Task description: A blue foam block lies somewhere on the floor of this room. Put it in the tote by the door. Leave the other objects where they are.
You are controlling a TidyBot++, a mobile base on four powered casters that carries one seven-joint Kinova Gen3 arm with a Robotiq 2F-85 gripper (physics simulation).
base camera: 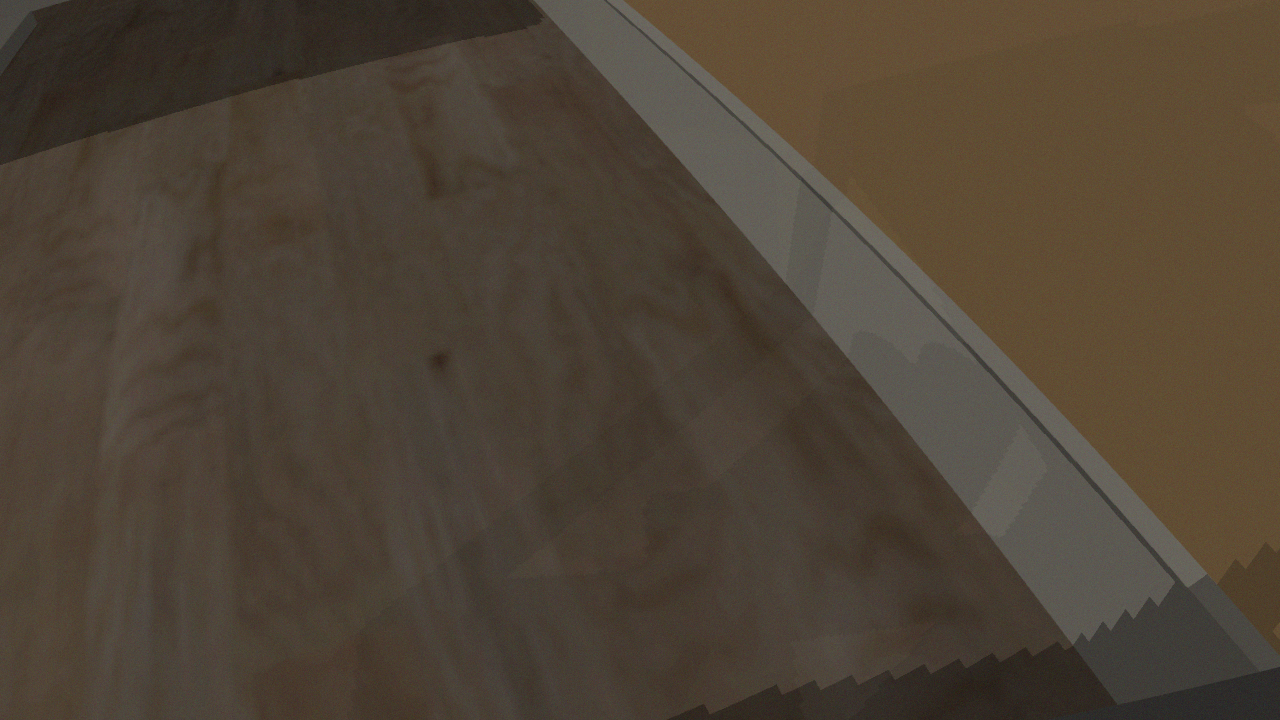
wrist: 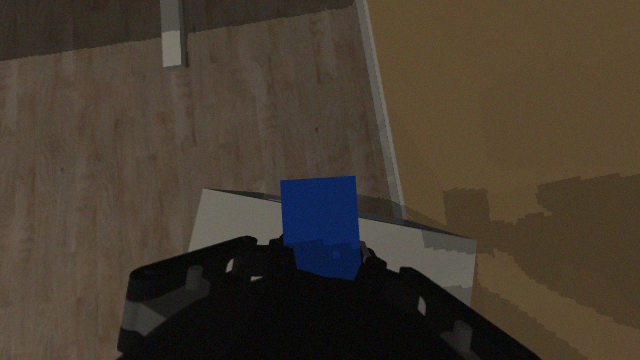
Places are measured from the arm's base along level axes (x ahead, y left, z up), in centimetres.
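Pixels of known places: gripper, fingertip midpoint: (wrist: 326, 245).
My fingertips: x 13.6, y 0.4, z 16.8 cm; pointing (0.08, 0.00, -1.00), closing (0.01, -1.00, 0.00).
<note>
Behind a point stands the place of what it marks.
The blue foam block (wrist: 321, 215) {x 16.6, y 1.1, z 22.1 cm} is between the fingertips of my gripper (wrist: 326, 245) {x 13.6, y 0.4, z 16.8 cm} in the wrist view, low in the middle. The gripper is shut on the block and holds it above the pale top of the robot's base (wrist: 235, 217) {x 10.9, y 17.6, z -1.4 cm}. The gripper's fingers hide the lower end of the block. The gripper does not show in the base camera view. The tote by the door does not show in either view.
An orange-brown wall (base camera: 1074, 223) {x 32.1, y -19.2, z -22.4 cm} (wrist: 525, 100) {x 32.6, y -19.1, z 11.2 cm} with a pale baseboard (base camera: 859, 277) {x 41.8, y -14.5, z -33.5 cm} (wrist: 384, 110) {x 50.6, y -12.1, z -30.8 cm} stands close on the right. A pale bar-like piece (wrist: 172, 47) {x 67.5, y 76.9, z -37.2 cm} reaches in at the upper left of the wrist view. The wooden floor (base camera: 402, 358) {x 43.9, y 13.8, z -39.7 cm} (wrist: 100, 150) {x 19.8, y 99.1, z -39.7 cm} lies left of the wall.
</note>
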